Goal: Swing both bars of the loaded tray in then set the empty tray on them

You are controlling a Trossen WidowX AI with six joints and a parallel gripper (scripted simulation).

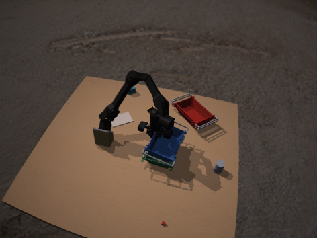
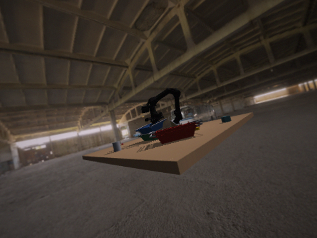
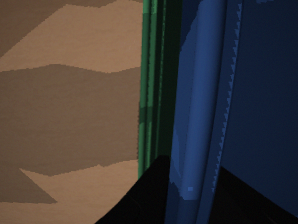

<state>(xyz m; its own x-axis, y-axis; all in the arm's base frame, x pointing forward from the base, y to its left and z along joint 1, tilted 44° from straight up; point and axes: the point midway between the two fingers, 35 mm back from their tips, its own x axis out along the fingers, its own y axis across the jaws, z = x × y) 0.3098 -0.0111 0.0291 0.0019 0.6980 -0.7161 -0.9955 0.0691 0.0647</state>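
Right now my gripper tip is 70 mm short of the blue tray, 20 mm below it and 10 mm to the left of it. The rest, counted from my gripper tip: grey cylinder: 400 mm ahead, 70 mm below, 40 mm to the right; teal block: 510 mm to the left, 320 mm behind, 80 mm below; white sheet: 280 mm behind, 200 mm to the left, 100 mm below.
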